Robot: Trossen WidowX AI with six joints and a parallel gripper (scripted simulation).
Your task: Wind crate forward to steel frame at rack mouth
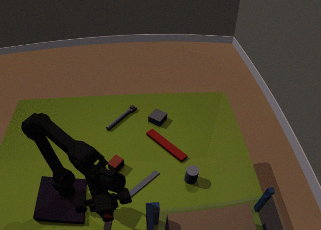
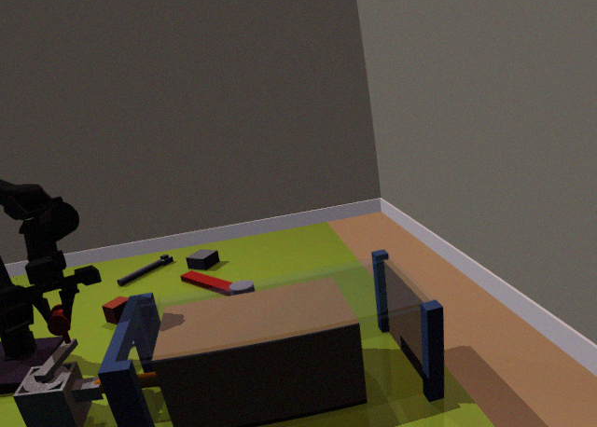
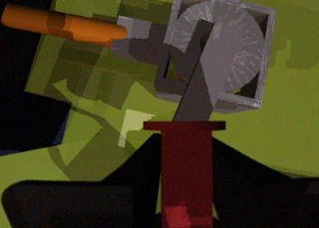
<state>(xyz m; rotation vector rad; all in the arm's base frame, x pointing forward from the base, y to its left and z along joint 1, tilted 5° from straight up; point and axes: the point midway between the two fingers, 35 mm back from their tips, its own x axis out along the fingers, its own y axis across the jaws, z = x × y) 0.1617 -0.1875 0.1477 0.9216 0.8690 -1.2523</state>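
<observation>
My gripper tip is now 1 cm past the winch handle, 2 cm to the left of it and 3 cm above it. From my gripper tip the other things lie so: red crank grip (2 cm to the left); then blue steel frame (13 cm ahead, 10 cm to the right, 3 cm below); then grey winch (5 cm behind, 9 cm to the right, 10 cm below).
</observation>
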